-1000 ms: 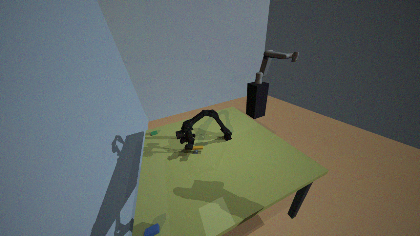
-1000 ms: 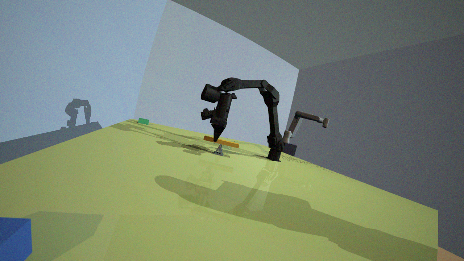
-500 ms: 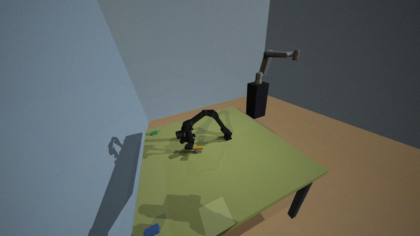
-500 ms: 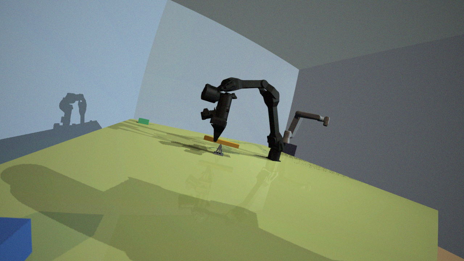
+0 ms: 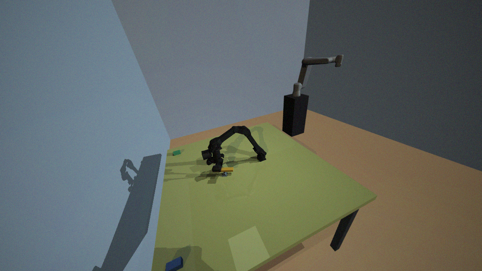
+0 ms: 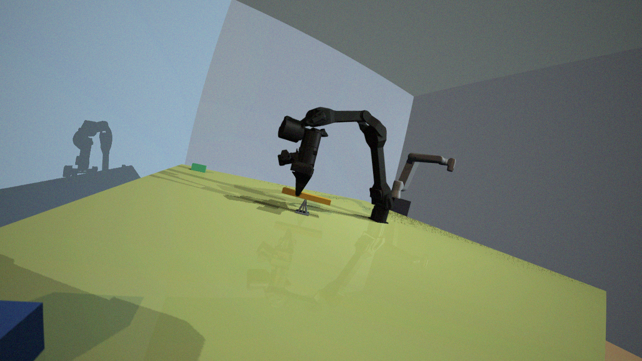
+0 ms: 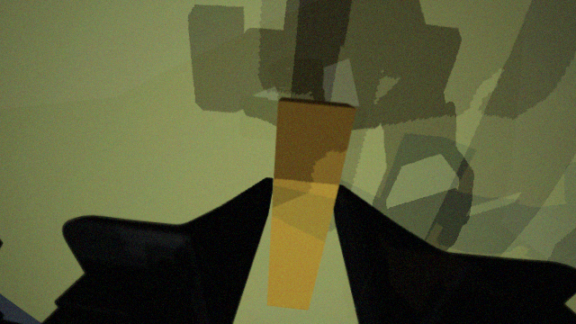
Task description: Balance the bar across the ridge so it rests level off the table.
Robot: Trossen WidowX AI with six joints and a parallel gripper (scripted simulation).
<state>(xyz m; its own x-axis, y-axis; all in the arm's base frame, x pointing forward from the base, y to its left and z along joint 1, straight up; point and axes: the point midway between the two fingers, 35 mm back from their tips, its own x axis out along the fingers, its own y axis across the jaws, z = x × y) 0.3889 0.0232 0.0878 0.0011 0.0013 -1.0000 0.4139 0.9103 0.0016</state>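
My gripper tip is 30 mm past the bar and 10 mm to the right of it. Round my gripper tip: blue block 350 mm ahead, 480 mm to the left, 40 mm below; then green block 350 mm ahead, 520 mm to the right, 40 mm below.
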